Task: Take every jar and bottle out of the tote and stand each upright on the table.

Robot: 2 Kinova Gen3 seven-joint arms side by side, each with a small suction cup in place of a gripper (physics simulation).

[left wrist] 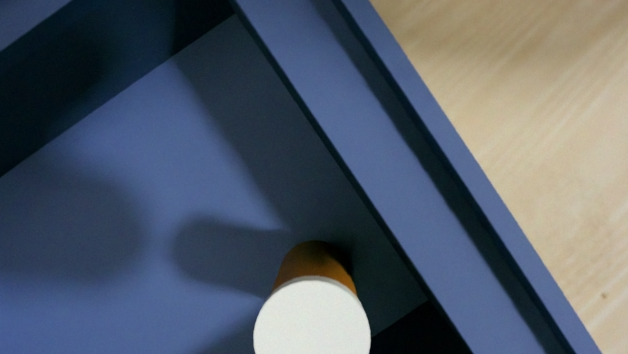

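Places are measured from the left arm's base along level axes (x ahead, y left, z up), in centimetres.
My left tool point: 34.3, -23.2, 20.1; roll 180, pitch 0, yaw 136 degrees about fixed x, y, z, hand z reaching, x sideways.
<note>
For each thing: its top centre in the pictures, then the offset to it from my left tool point, as dx, dy, dz. "spot": a spot on its surface instead. Level surfaces: height alone.
- blue tote, surface spot: (345,125) spot: -5.3, -4.1, -6.8
- Pale wooden table, surface height: dz -20.1
- tote floor, surface spot: (165,150) spot: +0.8, -9.3, -18.3
One bottle, amber-brown with a round white cap (312,317), stands upright inside the blue tote (345,125), at the bottom middle of the left wrist view. It is seen from above; its cap is cut off by the lower edge of the view, and its brown body (315,260) shows behind the cap. It is close to the tote's long wall on the right. Neither suction cup shows in this view, so whether the left one touches anything cannot be seen. The right arm does not show either.
The tote's stepped rim (470,150) runs diagonally from the top middle to the lower right. Pale wooden table (550,100) lies beyond it. The tote's other wall, dark, is at the upper left. Soft round shadows fall on the tote floor (165,150) left of the bottle.
</note>
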